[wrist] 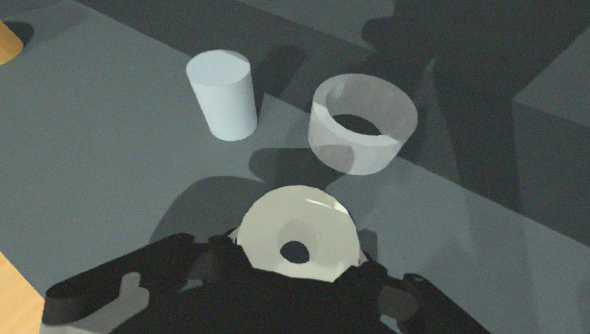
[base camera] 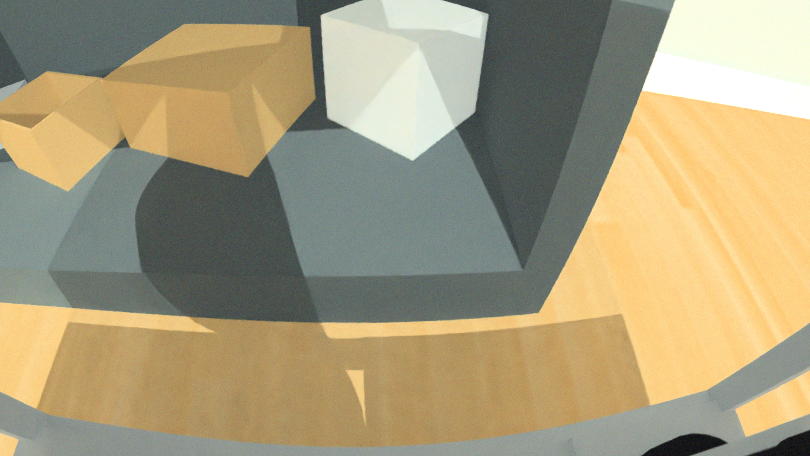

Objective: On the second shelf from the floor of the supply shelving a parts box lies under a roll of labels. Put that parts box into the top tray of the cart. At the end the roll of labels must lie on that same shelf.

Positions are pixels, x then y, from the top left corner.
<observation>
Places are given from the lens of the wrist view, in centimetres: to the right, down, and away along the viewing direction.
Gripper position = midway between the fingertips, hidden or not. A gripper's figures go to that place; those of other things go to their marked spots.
my gripper (wrist: 296,245): 0, 6, 16
dark grey supply shelving (wrist: 112,150): -19, -2, 22
</observation>
